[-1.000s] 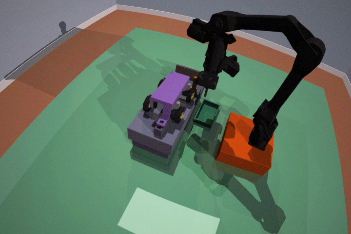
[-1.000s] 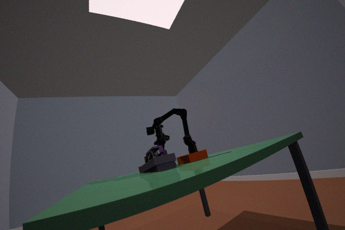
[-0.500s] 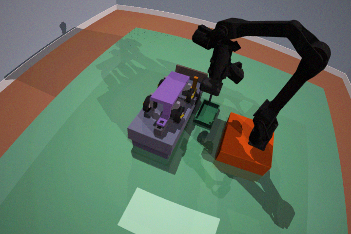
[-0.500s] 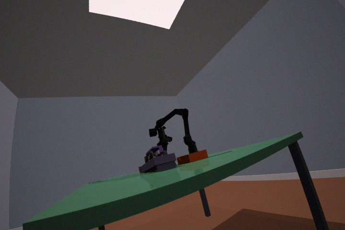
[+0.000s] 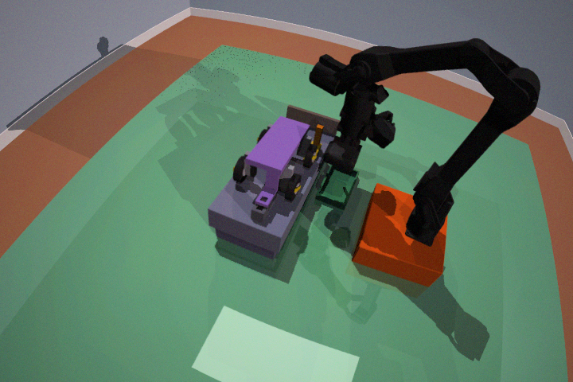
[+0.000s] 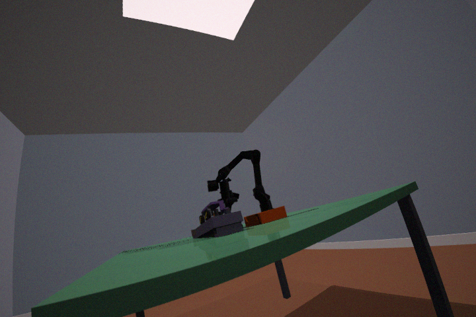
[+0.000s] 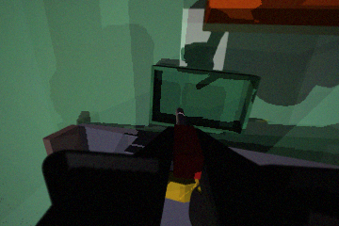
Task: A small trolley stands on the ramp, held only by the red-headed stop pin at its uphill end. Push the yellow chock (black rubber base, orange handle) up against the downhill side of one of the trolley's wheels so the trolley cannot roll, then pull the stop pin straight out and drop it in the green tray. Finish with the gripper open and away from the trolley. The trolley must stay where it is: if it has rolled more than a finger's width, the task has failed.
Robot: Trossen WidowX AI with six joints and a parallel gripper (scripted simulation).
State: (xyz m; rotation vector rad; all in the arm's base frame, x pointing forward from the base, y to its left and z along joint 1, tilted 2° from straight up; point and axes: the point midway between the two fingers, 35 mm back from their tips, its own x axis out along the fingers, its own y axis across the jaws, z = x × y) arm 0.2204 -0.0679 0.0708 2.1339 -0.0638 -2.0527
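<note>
Right now my gripper tip is 100 mm above the green tray and 10 mm to the right of it. Round my gripper tip: purple trolley 110 mm to the left, 110 mm ahead, 20 mm above; then stop pin right at my gripper tip; then yellow chock 80 mm ahead, 10 mm below.
</note>
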